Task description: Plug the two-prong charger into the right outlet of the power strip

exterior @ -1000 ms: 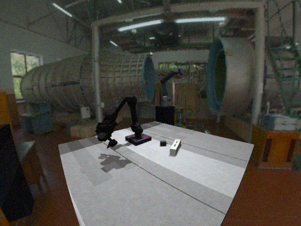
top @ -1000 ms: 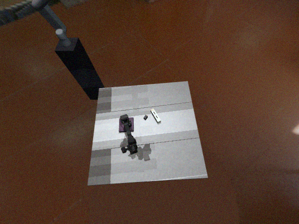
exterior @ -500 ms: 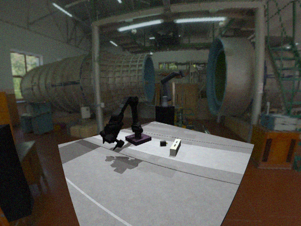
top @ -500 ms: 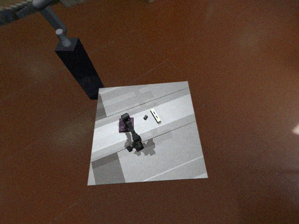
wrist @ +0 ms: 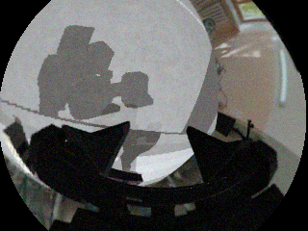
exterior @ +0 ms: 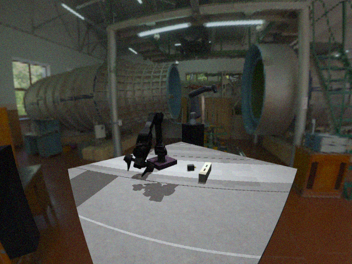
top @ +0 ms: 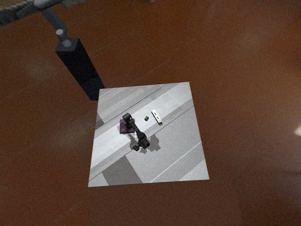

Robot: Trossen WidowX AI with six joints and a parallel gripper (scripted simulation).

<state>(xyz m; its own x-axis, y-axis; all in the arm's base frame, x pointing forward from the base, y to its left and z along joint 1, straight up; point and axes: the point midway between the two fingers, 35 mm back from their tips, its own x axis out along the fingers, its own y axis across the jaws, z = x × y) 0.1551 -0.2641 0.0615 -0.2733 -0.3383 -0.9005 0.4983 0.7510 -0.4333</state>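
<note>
Now: gripper tip 70 mm short of the two-prong charger, 420 mm to the right of it and 50 mm above it.
</note>
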